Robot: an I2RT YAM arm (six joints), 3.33 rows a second.
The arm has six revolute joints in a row. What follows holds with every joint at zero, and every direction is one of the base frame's.
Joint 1 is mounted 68 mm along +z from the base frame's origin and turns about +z.
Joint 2 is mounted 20 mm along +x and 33.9 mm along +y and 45.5 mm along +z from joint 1 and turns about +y.
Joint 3 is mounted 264 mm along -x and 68.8 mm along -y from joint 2 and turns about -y.
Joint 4 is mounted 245 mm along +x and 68.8 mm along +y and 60 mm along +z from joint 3 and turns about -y.
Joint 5 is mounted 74 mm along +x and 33.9 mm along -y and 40.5 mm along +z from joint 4 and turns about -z.
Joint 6 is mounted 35.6 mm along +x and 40.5 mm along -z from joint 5 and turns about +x.
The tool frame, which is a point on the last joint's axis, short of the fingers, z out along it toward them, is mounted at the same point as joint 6; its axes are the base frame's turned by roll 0, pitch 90 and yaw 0 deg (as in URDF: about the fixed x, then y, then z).
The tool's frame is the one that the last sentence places.
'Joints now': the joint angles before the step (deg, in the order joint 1, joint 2, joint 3, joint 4, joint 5, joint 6). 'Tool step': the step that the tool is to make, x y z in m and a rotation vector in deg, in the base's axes. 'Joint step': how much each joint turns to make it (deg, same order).
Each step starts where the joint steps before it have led.
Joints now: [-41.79, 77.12, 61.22, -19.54, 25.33, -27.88]
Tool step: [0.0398, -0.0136, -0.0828, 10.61, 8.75, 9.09]
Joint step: [2.12, 14.38, -2.09, 4.07, -6.75, -3.12]
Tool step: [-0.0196, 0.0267, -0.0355, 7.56, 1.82, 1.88]
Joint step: [1.04, -2.56, -9.14, -0.28, -4.20, 2.39]
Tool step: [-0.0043, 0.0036, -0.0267, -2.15, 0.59, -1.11]
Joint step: [0.31, 1.88, -5.40, 8.16, 2.49, -0.05]
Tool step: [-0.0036, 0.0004, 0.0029, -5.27, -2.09, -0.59]
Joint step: [-0.08, -1.77, -2.80, 6.39, 2.53, -1.46]
